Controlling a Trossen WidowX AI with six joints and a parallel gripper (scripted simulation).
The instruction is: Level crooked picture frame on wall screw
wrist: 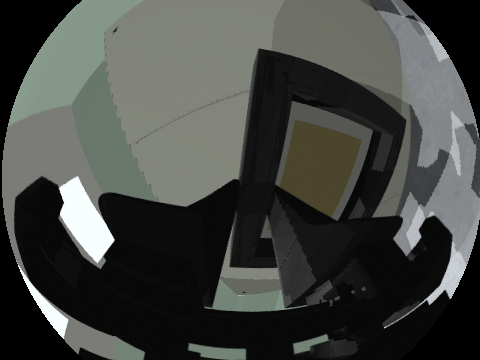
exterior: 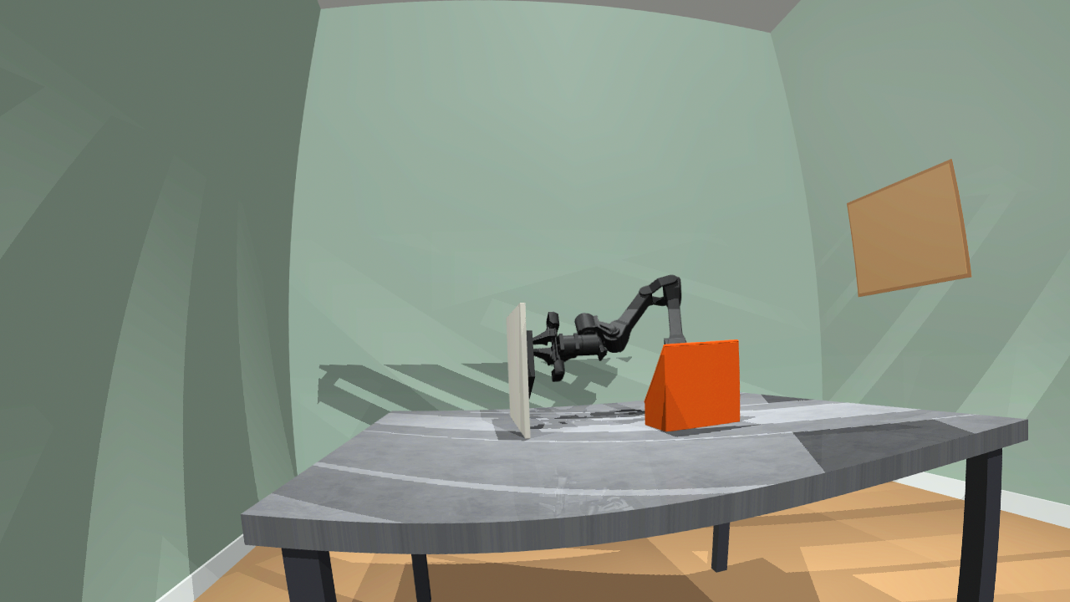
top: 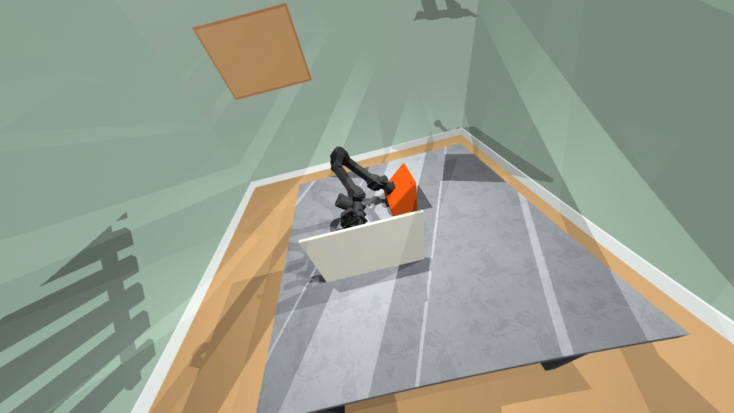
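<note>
Right now my gripper tip is 5 cm above the picture frame and 2 cm to the right of it. Also, from my gripper tip: wall panel: 6 cm below, 2 cm ahead, 1 cm to the left.
</note>
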